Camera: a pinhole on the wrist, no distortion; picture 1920 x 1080 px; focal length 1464.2 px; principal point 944.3 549.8 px. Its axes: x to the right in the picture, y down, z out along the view. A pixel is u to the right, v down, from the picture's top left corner.
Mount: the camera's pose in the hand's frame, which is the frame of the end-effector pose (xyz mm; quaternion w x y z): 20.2 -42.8 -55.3 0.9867 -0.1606 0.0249 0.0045
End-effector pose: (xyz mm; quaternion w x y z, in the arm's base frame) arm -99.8 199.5 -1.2 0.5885 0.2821 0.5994 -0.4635
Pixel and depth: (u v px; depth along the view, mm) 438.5 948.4 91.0
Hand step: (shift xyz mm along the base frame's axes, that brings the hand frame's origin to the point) 20.4 -16.4 7.9
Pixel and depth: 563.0 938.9 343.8
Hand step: 252.3 -144.2 48.5
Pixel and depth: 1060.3 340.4 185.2
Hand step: 42.1 -126.3 -25.0
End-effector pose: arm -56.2 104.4 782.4 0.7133 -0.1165 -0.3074 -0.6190
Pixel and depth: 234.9 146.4 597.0
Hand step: -189.7 506.1 311.8
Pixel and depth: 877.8 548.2 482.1
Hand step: -12.9 225.4 351.5
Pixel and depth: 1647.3 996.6 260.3
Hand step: 69.9 -15.5 240.9
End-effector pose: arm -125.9 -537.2 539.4 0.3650 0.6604 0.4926 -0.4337
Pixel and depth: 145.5 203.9 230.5
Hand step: -73.5 -195.6 19.3
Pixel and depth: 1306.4 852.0 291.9
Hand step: 75.7 -171.9 -163.1
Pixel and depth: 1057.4 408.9 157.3
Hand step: -22.3 -73.8 -72.8
